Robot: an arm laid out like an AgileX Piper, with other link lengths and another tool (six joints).
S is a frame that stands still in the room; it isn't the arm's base.
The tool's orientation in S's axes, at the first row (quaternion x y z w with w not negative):
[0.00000, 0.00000, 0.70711, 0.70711]
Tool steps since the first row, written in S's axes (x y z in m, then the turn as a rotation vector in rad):
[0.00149, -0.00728, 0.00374, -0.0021, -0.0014, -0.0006]
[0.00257, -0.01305, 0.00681, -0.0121, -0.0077, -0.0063]
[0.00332, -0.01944, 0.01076, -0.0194, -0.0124, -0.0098]
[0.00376, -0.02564, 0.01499, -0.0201, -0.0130, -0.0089]
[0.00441, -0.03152, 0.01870, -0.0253, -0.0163, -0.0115]
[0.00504, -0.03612, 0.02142, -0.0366, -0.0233, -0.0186]
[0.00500, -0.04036, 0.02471, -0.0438, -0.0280, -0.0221]
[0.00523, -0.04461, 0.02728, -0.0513, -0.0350, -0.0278]
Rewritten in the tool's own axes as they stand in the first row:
[-0.00728, -0.00149, 0.00374, -0.0014, 0.0021, -0.0006]
[-0.01305, -0.00257, 0.00681, -0.0077, 0.0121, -0.0063]
[-0.01944, -0.00332, 0.01076, -0.0124, 0.0194, -0.0098]
[-0.02564, -0.00376, 0.01499, -0.0130, 0.0201, -0.0089]
[-0.03152, -0.00441, 0.01870, -0.0163, 0.0253, -0.0115]
[-0.03612, -0.00504, 0.02142, -0.0233, 0.0366, -0.0186]
[-0.04036, -0.00500, 0.02471, -0.0280, 0.0438, -0.0221]
[-0.04461, -0.00523, 0.02728, -0.0350, 0.0513, -0.0278]

